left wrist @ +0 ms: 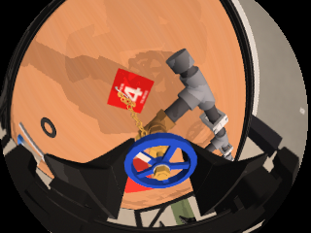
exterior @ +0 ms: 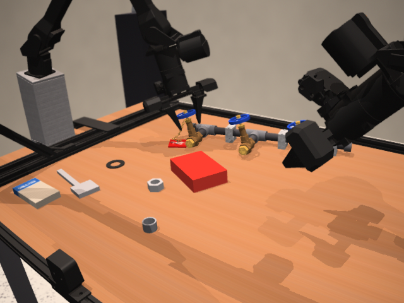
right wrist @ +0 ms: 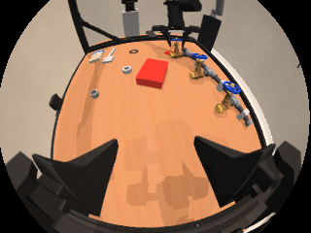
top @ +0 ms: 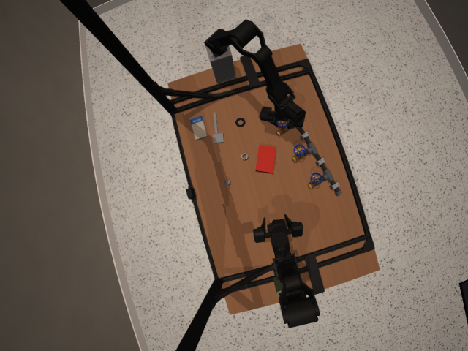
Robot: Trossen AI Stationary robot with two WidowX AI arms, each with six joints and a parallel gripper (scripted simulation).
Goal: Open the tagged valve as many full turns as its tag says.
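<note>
Right now my left hand is 1 cm past the red tag, 4 cm to the right of it and 9 cm above it. The rest, counted from my left hand: box 38 cm behind, 12 cm to the left, 8 cm below; then red block 11 cm behind, 12 cm to the right, 8 cm below; then grey t-shaped piece 30 cm behind, 8 cm to the left, 9 cm below.
</note>
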